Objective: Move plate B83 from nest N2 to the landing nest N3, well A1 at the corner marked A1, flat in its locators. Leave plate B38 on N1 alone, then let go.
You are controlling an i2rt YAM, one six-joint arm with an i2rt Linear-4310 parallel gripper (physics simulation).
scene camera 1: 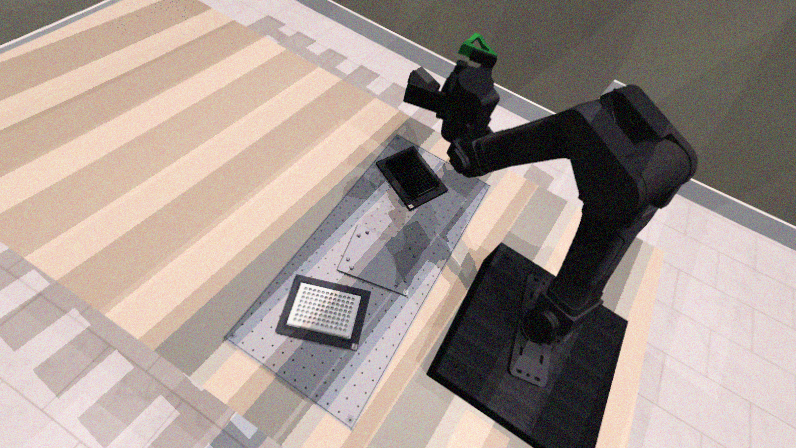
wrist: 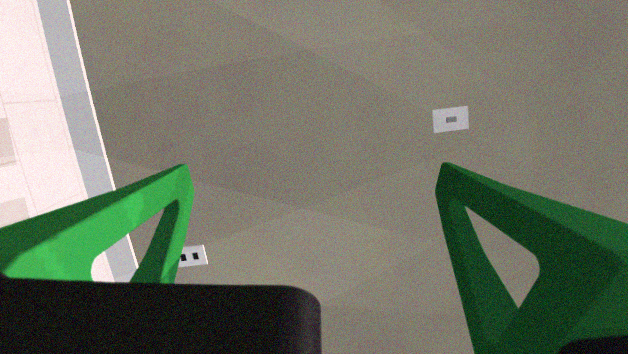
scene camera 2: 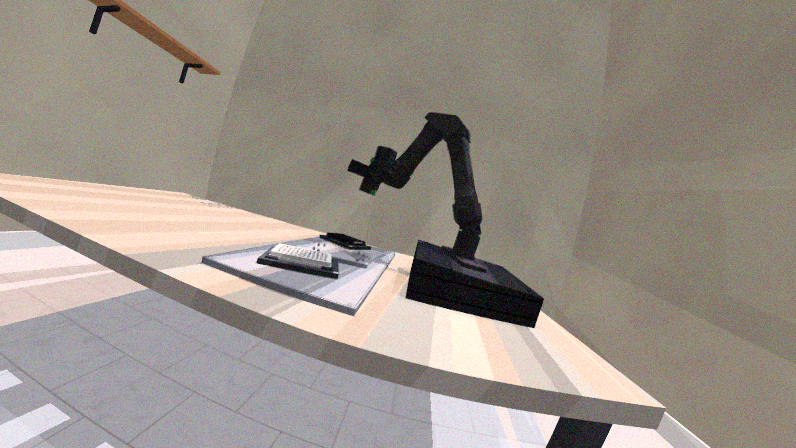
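Observation:
A grey perforated baseplate (scene camera 1: 373,276) lies on the table. A black well plate (scene camera 1: 410,176) sits on the far nest. A white-topped well plate (scene camera 1: 325,310) sits in a black frame on the near nest. Between them lies a bare grey nest plate (scene camera 1: 388,252). Labels are too small to read. My gripper (scene camera 1: 477,47), with green fingers, is open and empty, held high above the far end of the baseplate and pointing away from it. In the wrist view the open fingers (wrist: 312,211) frame only the wall and floor. The plates also show in scene camera 2 (scene camera 2: 306,256).
The arm's black base (scene camera 1: 524,338) stands right of the baseplate. The table's far edge (scene camera 1: 533,107) runs just behind the gripper. A wooden shelf (scene camera 2: 151,40) hangs on the wall at upper left.

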